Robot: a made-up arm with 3 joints.
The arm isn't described. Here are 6 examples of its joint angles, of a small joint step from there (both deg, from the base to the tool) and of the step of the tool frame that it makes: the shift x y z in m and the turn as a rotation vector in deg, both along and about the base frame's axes.
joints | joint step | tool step
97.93 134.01 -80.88 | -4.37 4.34 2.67 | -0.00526 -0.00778 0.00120 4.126 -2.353 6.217
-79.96 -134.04 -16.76 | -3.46 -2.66 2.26 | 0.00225 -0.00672 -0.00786 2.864 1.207 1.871
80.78 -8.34 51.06 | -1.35 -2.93 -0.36 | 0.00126 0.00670 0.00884 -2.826 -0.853 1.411
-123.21 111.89 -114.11 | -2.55 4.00 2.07 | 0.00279 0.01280 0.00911 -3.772 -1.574 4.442
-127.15 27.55 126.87 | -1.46 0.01 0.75 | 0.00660 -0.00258 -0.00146 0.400 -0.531 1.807
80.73 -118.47 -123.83 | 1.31 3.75 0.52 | -0.00080 -0.00852 -0.00697 3.743 0.332 -1.775
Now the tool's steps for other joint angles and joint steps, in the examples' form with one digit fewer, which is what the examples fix.
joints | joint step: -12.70 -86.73 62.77 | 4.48 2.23 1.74
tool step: 0.0367 0.0014 -0.0045 -0.54 2.17 -6.21
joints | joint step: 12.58 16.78 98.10 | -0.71 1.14 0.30
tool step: -0.0088 0.0019 -0.0024 -0.04 1.17 0.80
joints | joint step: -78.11 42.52 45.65 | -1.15 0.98 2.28
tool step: -0.0075 -0.0123 -0.0076 -1.29 -1.44 2.71
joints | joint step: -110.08 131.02 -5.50 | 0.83 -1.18 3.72
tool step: -0.0149 -0.0026 0.0024 0.30 2.67 2.00
